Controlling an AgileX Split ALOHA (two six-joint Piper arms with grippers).
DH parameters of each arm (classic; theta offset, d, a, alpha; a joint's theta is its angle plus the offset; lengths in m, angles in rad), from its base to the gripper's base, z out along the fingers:
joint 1: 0 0.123 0 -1.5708
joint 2: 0.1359 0 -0.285 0
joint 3: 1.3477 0 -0.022 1.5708
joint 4: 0 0.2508 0 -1.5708
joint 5: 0 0 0.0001 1.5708
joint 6: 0 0.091 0 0
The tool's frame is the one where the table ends.
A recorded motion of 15 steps. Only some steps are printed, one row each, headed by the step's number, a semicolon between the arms.
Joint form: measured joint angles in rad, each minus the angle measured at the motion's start. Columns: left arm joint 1, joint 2, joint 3, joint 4, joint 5, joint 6; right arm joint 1, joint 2, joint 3, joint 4, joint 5, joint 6.
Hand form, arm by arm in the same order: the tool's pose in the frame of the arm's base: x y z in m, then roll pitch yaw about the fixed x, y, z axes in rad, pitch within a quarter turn. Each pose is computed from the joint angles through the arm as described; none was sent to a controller.
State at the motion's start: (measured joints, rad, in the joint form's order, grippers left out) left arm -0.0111 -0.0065 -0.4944 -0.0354 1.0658 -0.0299; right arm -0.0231 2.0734 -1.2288 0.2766 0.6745 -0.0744
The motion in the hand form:
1: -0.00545 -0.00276 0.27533 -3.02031 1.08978 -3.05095; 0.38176 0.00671 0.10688 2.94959 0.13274 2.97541
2: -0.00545 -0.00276 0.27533 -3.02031 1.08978 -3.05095; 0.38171 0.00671 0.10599 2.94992 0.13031 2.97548
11: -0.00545 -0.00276 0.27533 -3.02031 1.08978 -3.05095; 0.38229 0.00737 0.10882 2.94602 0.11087 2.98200
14: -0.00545 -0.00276 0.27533 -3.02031 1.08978 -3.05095; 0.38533 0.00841 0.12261 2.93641 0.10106 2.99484
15: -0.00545 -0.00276 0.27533 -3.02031 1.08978 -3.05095; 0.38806 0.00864 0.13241 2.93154 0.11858 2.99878
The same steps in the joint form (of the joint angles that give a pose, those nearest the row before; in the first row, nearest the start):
1: 0.0000 0.0000 0.0000 0.0000 0.0000 0.0000; 0.0000 0.0008 -0.0010 0.0000 -0.0009 0.0000
2: 0.0000 0.0000 0.0000 0.0000 0.0000 0.0000; 0.0000 0.0031 -0.0010 0.0000 -0.0008 0.0000
11: 0.0000 0.0000 0.0000 0.0000 0.0000 0.0000; 0.0000 0.0031 -0.0160 0.0000 0.0343 0.0000
14: 0.0000 0.0000 0.0000 0.0000 0.0000 0.0000; 0.0000 -0.0139 -0.0523 -0.0010 0.0985 0.0000
15: 0.0000 0.0000 0.0000 0.0000 0.0000 0.0000; 0.0000 -0.0289 -0.0710 -0.0010 0.1151 -0.0010

